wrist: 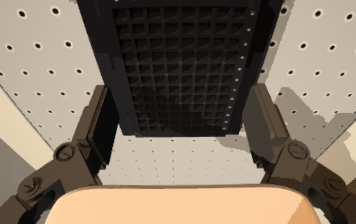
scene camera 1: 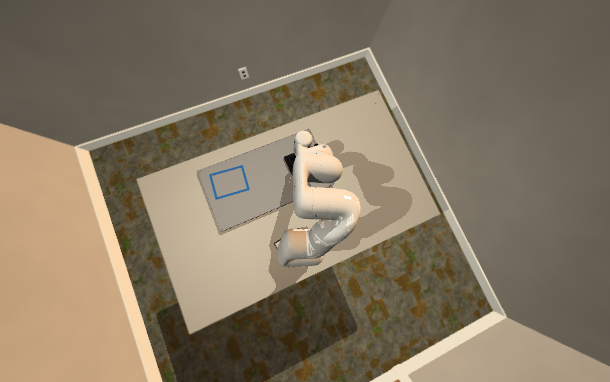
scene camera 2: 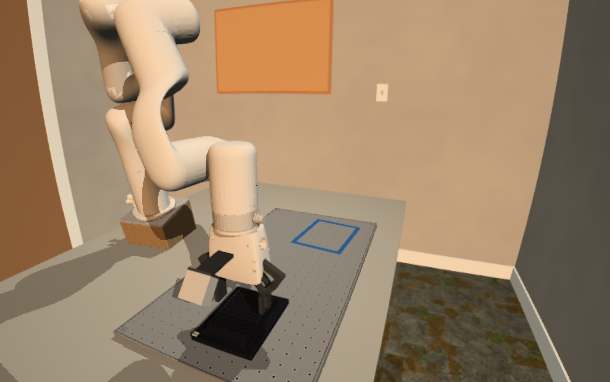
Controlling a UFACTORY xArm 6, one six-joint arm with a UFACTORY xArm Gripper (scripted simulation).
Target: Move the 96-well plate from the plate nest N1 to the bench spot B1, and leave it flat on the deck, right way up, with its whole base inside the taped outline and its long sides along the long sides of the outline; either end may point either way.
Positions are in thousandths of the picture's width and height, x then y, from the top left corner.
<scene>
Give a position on a black 96-well plate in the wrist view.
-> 521, 453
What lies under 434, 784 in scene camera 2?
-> My gripper.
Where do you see a black 96-well plate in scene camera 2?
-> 373, 852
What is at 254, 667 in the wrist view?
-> My gripper.
</scene>
